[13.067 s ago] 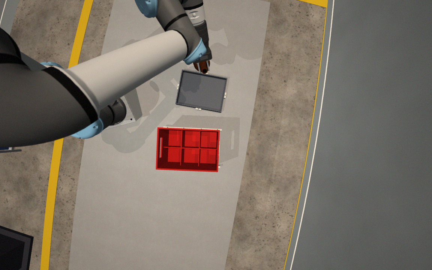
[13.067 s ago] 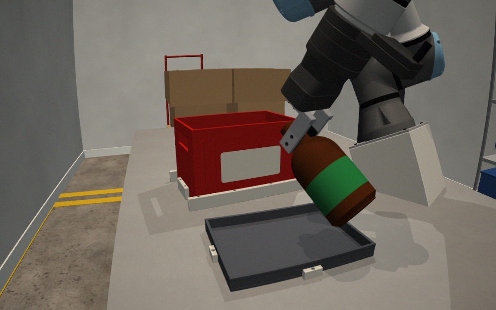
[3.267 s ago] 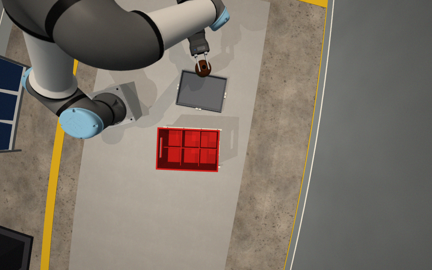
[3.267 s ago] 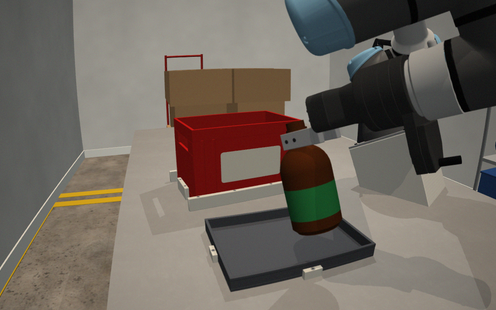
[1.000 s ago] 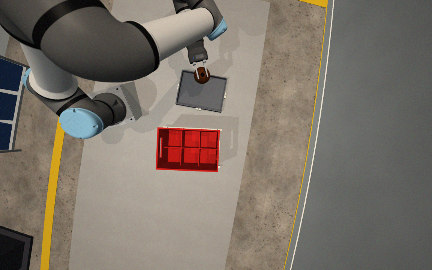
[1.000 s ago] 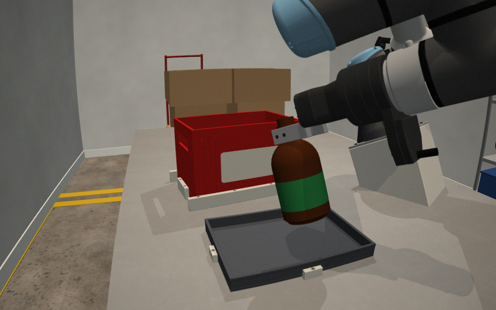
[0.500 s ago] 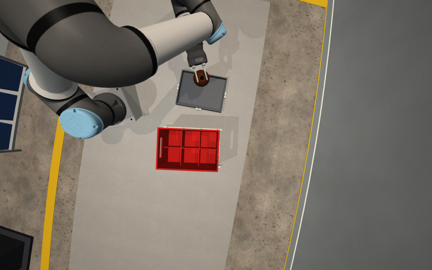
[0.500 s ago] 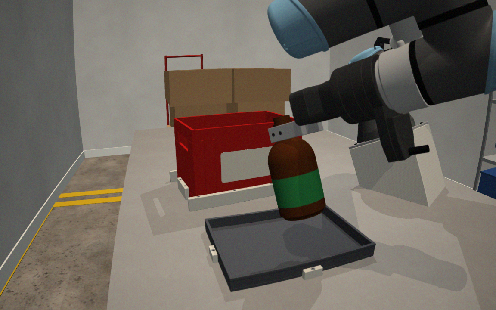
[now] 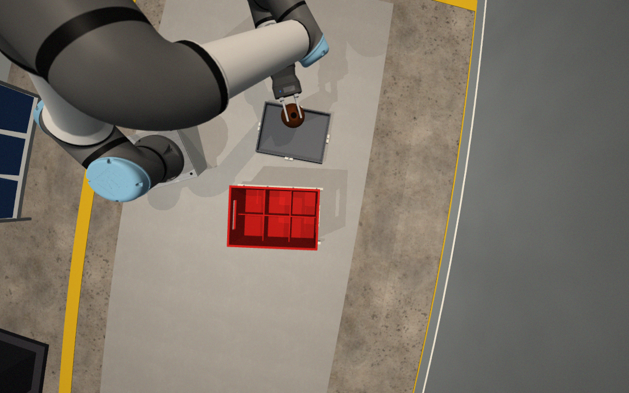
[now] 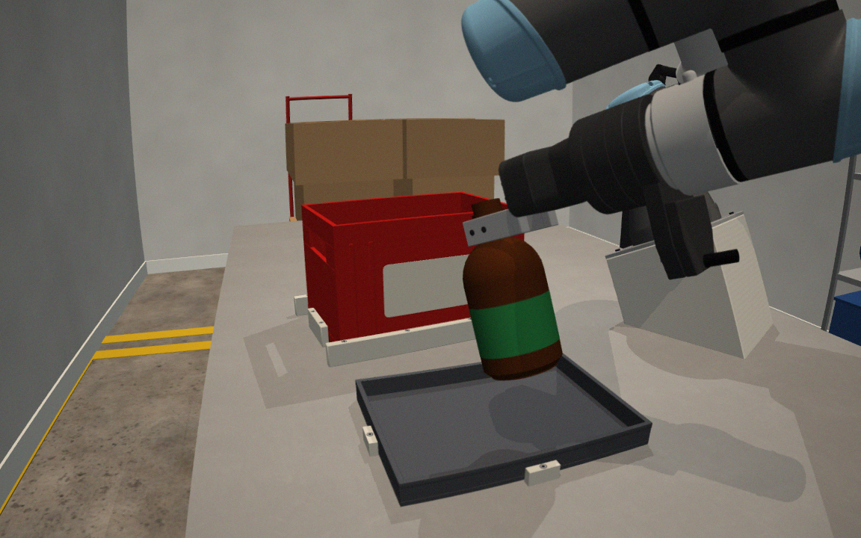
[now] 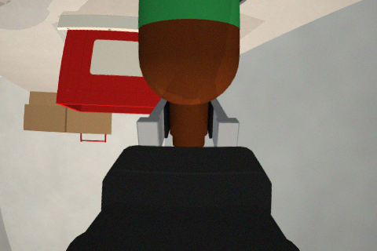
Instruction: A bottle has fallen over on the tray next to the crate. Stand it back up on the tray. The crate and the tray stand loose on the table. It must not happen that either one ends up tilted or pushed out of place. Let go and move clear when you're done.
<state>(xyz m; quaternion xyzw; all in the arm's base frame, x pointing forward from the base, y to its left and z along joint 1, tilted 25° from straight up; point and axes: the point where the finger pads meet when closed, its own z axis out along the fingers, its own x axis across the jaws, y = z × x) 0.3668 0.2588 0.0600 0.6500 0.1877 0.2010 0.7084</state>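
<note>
Right now my hand is 10 mm past the bottle, 10 mm to the right of it and 50 mm above it. The rest, counted from my hand: red crate (20 mm ahead, 310 mm to the right, 120 mm below); dark grey tray (10 mm behind, 190 mm below).
</note>
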